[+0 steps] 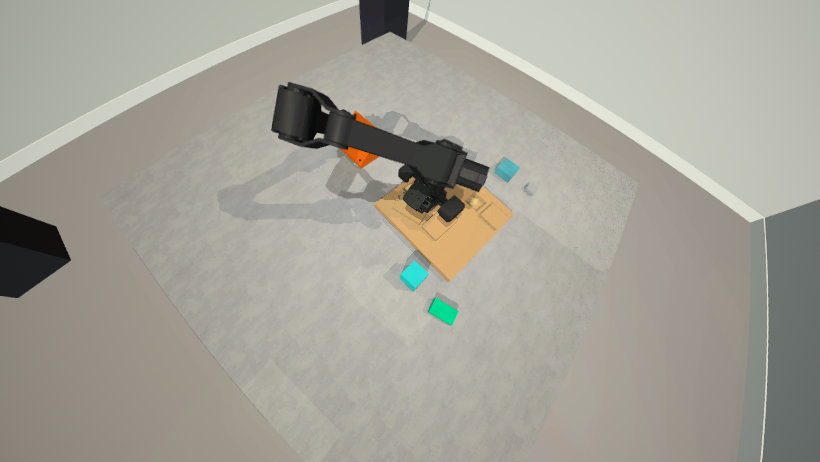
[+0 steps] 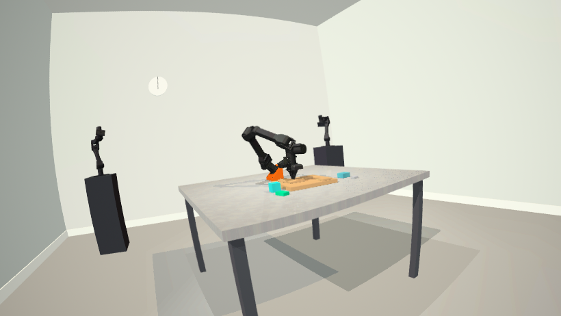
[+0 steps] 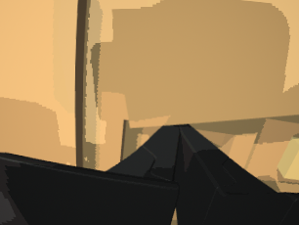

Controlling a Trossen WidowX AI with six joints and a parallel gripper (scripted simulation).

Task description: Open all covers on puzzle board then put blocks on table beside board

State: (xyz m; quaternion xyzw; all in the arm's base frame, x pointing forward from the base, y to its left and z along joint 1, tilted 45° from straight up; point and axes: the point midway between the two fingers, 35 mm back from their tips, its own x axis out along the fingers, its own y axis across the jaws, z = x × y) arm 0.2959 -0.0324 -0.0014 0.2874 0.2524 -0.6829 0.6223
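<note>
Now: gripper tip 110 mm short of the cyan block and 170 mm to the left of it. The rest, counted from my gripper tip: green block: 220 mm ahead, 190 mm to the right, 10 mm below; then small grey block: 210 mm ahead, 320 mm to the left, 20 mm below.
</note>
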